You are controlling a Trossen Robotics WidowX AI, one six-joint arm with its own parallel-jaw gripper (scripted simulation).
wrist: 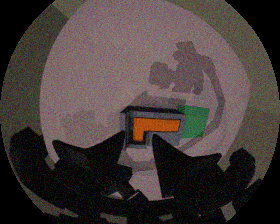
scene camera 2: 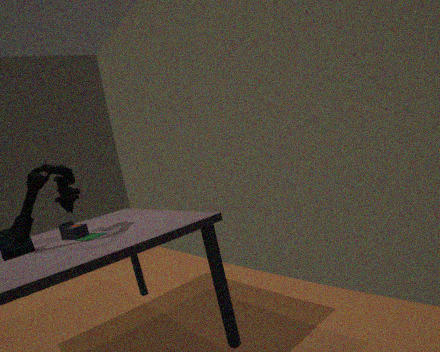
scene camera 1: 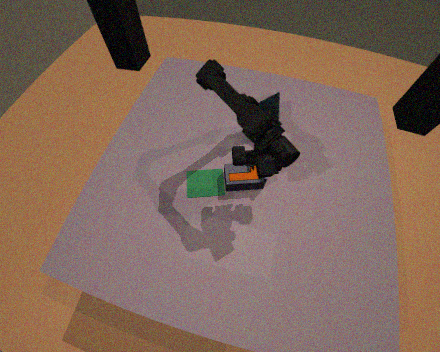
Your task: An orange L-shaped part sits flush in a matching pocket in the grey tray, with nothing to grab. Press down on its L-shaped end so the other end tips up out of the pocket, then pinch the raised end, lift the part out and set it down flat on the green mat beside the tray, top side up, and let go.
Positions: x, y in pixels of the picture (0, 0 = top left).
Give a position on a green mat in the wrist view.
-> At 195, 121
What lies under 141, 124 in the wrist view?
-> An orange L-shaped part.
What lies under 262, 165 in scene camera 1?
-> My gripper.
